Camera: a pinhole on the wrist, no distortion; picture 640 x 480 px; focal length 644.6 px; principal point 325.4 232.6 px. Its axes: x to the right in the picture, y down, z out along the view. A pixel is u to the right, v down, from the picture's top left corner.
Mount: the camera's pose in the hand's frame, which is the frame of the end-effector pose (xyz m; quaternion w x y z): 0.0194 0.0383 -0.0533 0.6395 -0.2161 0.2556 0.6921
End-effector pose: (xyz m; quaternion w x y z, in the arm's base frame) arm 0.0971 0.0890 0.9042 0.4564 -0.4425 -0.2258 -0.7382
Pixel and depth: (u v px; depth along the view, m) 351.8 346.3 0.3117
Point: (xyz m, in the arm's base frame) 0.3963 0.1220 0.9568
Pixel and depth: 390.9 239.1 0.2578
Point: 0.3443 0.0686 0.9733
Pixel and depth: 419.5 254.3 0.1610
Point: 0.2574 0.0476 0.9362
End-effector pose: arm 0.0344 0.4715 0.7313 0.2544 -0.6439 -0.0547 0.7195
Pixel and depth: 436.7 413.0 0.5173
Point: -0.3762 0.1270 0.7145
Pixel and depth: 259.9 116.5 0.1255
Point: -0.0477 0.4104 0.6536
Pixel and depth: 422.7 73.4 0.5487
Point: -0.4029 0.2259 0.4516
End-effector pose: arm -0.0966 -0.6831 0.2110 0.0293 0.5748 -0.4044 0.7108
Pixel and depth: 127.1 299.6 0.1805
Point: -0.0574 -0.8350 0.1630
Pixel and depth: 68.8 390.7 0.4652
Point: 0.1761 -1.0411 0.0632
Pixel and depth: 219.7 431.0 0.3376
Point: 0.0236 -0.9427 0.0456
